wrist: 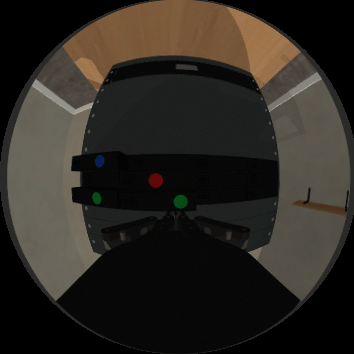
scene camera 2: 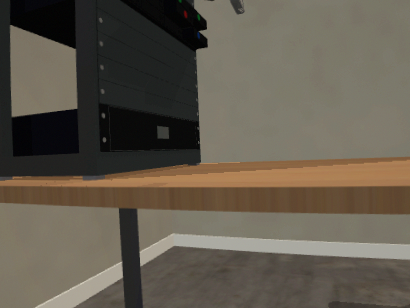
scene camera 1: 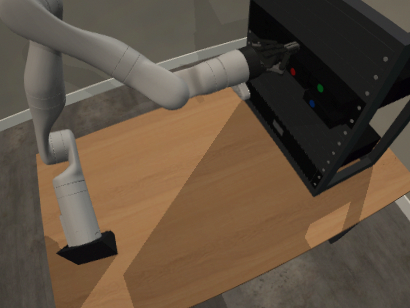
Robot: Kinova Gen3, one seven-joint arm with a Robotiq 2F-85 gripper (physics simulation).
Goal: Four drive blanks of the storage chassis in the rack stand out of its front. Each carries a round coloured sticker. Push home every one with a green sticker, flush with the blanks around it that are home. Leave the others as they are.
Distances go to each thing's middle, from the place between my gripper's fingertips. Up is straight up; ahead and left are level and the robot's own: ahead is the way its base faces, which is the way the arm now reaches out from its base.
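I see the blue-stickered blank (wrist: 109, 160), and it is 80 mm below my hand, 60 mm ahead of it and 130 mm to the right of it.
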